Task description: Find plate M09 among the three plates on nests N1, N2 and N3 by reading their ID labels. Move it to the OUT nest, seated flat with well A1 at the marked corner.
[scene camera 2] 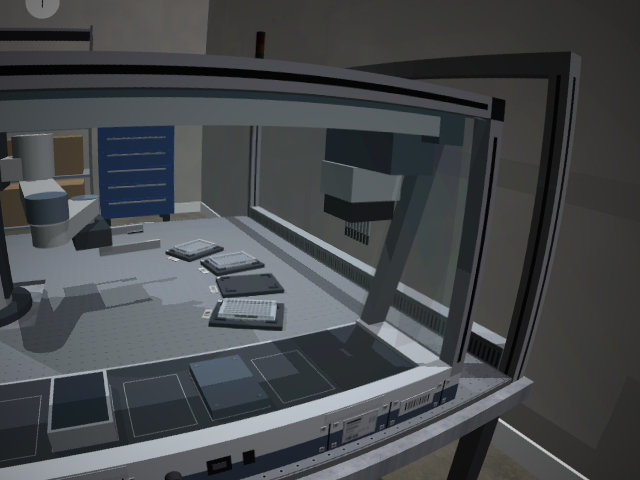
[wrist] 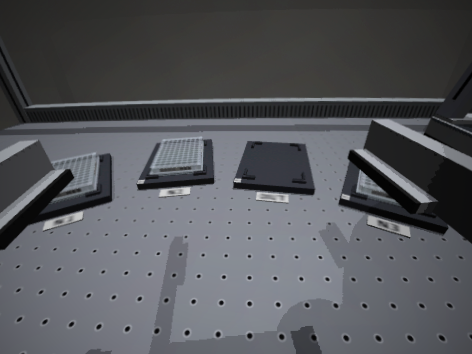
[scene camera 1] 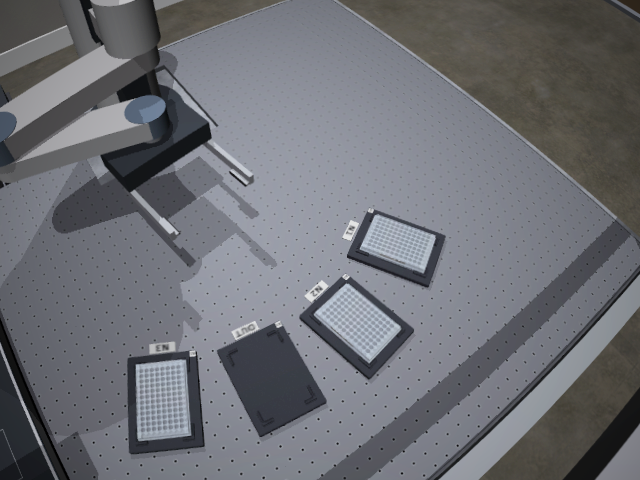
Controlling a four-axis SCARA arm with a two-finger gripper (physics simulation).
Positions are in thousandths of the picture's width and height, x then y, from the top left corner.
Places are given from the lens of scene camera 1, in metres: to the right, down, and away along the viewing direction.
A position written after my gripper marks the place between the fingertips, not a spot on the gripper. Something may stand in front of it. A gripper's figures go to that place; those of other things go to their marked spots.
my gripper (scene camera 1: 334,430): -0.17, -0.06, 0.81
OUT nest (scene camera 1: 429,801): -0.07, 0.23, 0.79
nest N1 (scene camera 1: 662,582): 0.19, 0.07, 0.91
nest N2 (scene camera 1: 574,770): 0.08, 0.21, 0.81
The marked spots on the nest N1 and the OUT nest are 0.33 m apart.
